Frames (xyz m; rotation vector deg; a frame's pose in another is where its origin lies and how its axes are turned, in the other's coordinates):
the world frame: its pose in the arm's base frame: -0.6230 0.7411 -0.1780 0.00 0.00 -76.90
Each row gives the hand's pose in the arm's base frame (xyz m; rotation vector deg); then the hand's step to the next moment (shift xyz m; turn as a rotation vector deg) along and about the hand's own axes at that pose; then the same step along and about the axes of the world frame.
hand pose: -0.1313 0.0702 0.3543 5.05 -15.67 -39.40
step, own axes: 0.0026 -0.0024 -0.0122 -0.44 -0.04 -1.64
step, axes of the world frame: 0.0044 0.0029 -0.0116 -0.20 0.16 -1.68
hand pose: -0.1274 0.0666 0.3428 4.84 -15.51 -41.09
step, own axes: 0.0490 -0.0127 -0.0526 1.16 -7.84 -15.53
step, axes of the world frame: 0.0510 0.0308 -0.0422 6.75 -1.48 -16.01
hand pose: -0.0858 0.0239 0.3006 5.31 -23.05 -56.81
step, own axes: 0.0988 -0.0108 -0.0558 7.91 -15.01 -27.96
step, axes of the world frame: 0.1047 0.0368 -0.0258 17.80 -1.84 -27.38
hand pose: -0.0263 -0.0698 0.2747 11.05 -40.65 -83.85
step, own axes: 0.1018 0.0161 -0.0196 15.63 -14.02 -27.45
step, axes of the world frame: 0.1016 -0.0043 0.0257 24.66 -3.28 -23.98
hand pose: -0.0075 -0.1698 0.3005 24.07 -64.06 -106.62
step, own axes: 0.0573 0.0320 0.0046 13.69 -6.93 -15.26
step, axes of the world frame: 0.0458 -0.0284 0.0377 17.40 -4.99 -11.86
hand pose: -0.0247 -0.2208 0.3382 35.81 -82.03 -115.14
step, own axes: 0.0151 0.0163 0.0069 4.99 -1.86 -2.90
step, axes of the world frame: 0.0069 -0.0143 0.0170 4.38 -3.06 -2.86
